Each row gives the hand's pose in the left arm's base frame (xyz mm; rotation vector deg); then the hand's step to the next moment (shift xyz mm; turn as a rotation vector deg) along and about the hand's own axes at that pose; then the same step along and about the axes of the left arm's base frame.
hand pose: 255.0 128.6 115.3 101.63 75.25 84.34
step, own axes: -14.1 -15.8 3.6 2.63 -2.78 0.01
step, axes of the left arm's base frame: -1.8 -5.1 -20.8 -1.11 3.50 -1.09
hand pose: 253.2 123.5 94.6 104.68 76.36 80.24
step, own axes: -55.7 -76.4 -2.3 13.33 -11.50 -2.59
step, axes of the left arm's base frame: -33.3 -18.6 -86.6 -6.98 16.19 -2.44
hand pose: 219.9 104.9 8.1 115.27 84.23 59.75
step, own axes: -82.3 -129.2 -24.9 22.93 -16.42 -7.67
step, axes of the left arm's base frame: -110.4 -35.2 -103.3 -12.47 26.43 0.21
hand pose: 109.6 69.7 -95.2 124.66 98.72 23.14
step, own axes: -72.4 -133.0 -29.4 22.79 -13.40 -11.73
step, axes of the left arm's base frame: -145.6 -40.1 -31.4 -11.55 26.01 5.17
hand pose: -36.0 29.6 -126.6 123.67 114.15 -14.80
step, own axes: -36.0 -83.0 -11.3 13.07 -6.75 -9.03
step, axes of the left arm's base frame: -85.6 -25.4 18.2 -5.70 15.43 5.22
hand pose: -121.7 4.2 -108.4 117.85 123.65 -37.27
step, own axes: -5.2 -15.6 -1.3 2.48 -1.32 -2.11
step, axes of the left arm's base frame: -14.4 -4.4 6.7 -1.03 3.07 1.36
